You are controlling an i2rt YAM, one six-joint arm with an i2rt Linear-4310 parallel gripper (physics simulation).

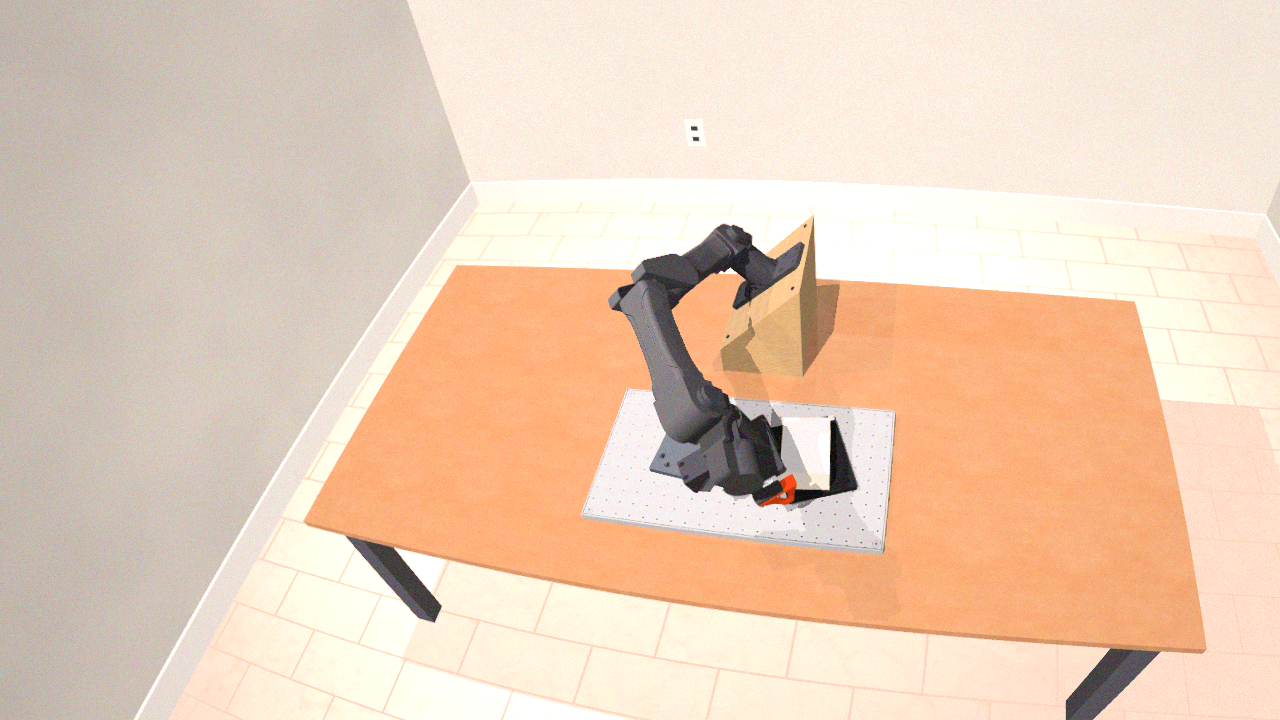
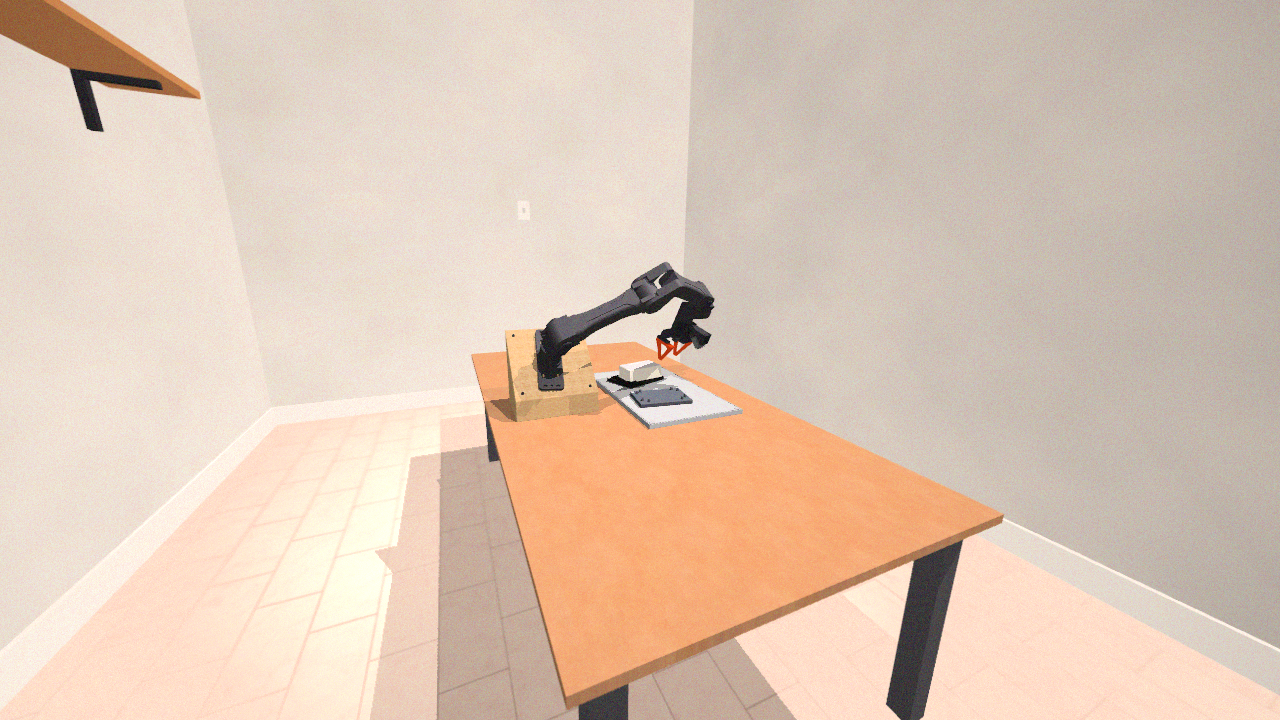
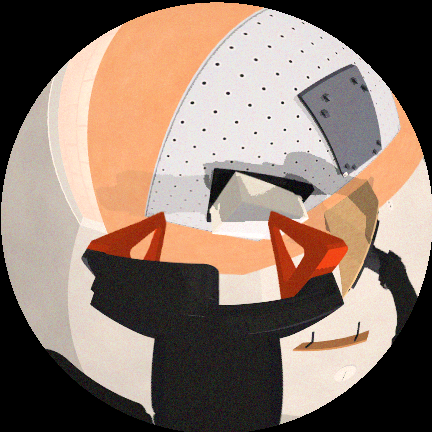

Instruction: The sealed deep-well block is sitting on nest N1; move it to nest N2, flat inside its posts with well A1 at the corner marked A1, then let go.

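Frame: origin at the arm's base, x ahead, y left, z up, level; millimetres.
Where they show: gripper, fingertip midpoint: [image 1: 779, 478] [image 2: 667, 357] [image 3: 216, 216]; arm's base at its link origin: [image 1: 769, 277] [image 2: 549, 359] [image 3: 366, 254].
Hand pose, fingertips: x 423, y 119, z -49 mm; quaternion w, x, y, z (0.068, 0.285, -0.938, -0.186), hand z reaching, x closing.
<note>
Things, the pixels of their top centre, and the offset from my fingertips. Level surfaces: height alone.
- sealed deep-well block at its top centre: [image 3: 263, 227] [image 1: 805, 444] [image 2: 640, 364] 94 mm back, 22 mm left, 24 mm down
- black nest at its top centre: [image 3: 259, 208] [image 1: 812, 454] [image 2: 635, 375] 106 mm back, 30 mm left, 65 mm down
- dark grey plate with small posts, top centre: [image 3: 362, 131] [image 1: 695, 436] [image 2: 660, 392] 98 mm back, 184 mm right, 61 mm down
- white perforated board at its top centre: [image 3: 303, 146] [image 1: 743, 462] [image 2: 656, 389] 75 mm back, 88 mm right, 82 mm down
- orange table at its surface level: 96 mm down
The sealed deep-well block [image 1: 807, 447] [image 2: 639, 371] [image 3: 255, 202] is a pale, off-white box on a black nest [image 1: 843, 476] [image 3: 219, 181], which I take for N1. A dark grey plate with small posts [image 1: 667, 459] [image 2: 662, 396] [image 3: 347, 120], which I take for N2, lies beside it on the same board and carries no block. My gripper [image 1: 776, 490] [image 2: 668, 352] [image 3: 216, 216] is open and empty, its red fingers wide apart. It hangs above the board, higher than the block and apart from it. Well A1 and the A1 corner mark cannot be made out.
Both nests stand on a white perforated board [image 1: 617, 488] [image 2: 702, 413] [image 3: 260, 90] on the orange table [image 1: 492, 429] [image 2: 716, 501] [image 3: 140, 100]. The arm's wedge-shaped wooden mount [image 1: 769, 353] [image 2: 554, 408] [image 3: 350, 220] stands behind the board. A wall shelf [image 2: 98, 53] [image 3: 335, 344] is farther off.
</note>
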